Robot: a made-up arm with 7 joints.
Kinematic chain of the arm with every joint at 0, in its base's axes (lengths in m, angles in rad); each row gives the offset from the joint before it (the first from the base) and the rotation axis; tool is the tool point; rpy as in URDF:
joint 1: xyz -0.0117 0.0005 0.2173 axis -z
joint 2: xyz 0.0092 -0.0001 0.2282 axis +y
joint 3: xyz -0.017 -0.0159 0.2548 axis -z
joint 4: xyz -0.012 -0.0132 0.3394 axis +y
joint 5: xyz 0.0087 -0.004 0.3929 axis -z
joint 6: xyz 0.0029 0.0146 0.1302 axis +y
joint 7: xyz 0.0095 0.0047 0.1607 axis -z
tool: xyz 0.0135 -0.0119 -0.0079 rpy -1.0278 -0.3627 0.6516
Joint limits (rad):
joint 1: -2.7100..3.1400
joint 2: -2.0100..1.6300
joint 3: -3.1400..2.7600
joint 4: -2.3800..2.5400
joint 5: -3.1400..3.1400
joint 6: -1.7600..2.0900
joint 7: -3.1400..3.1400
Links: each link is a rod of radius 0.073 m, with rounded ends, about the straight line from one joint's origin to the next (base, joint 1, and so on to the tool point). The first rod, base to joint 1, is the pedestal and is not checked.
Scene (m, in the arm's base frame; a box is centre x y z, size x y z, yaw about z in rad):
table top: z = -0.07
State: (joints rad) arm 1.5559 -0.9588 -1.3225 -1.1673 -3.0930 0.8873 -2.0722
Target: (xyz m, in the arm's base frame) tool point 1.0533 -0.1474 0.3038
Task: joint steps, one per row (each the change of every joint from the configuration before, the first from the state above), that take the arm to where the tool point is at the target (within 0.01 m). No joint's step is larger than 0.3 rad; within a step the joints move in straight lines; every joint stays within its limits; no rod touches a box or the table.
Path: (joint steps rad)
1: 0.2640 -0.0347 0.2740 0.0522 0.0546 -0.0370 -0.0018
2: 0.2640 -0.0348 0.2740 0.0521 0.0546 -0.0369 -0.0017
3: 0.2641 -0.0347 0.2740 0.0522 0.0545 -0.0370 -0.0018
4: 0.2640 -0.0348 0.2740 0.0521 0.0546 -0.0369 -0.0017
5: 0.2640 -0.0347 0.2740 0.0522 0.0546 -0.0370 -0.0018
6: 0.2640 -0.0348 0.2740 0.0521 0.0546 -0.0370 -0.0017

